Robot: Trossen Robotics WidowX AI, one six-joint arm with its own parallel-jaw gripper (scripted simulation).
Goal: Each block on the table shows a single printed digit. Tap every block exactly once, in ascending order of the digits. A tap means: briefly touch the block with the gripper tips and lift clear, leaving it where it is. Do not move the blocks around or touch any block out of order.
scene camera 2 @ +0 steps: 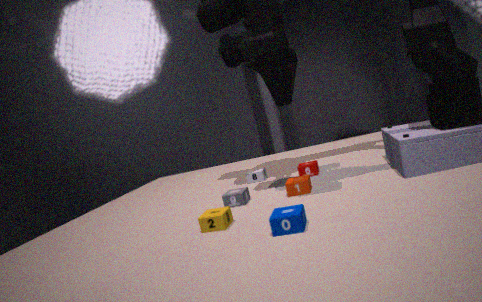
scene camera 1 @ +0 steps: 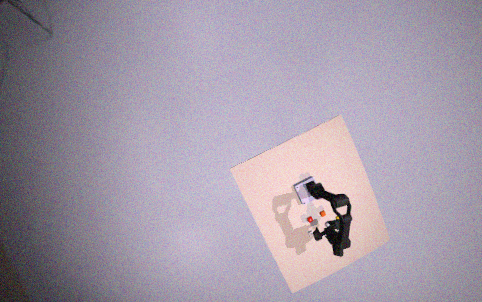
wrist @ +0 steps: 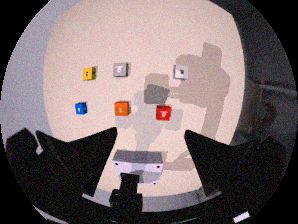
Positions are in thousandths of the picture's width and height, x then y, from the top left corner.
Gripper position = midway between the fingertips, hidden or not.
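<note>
In scene camera 2 you'd see my gripper (scene camera 2: 592,349), which is open and holding nothing, and there's a blue block marked 0 (scene camera 2: 596,730) there too. The wrist view has my gripper (wrist: 508,592) as well.
</note>
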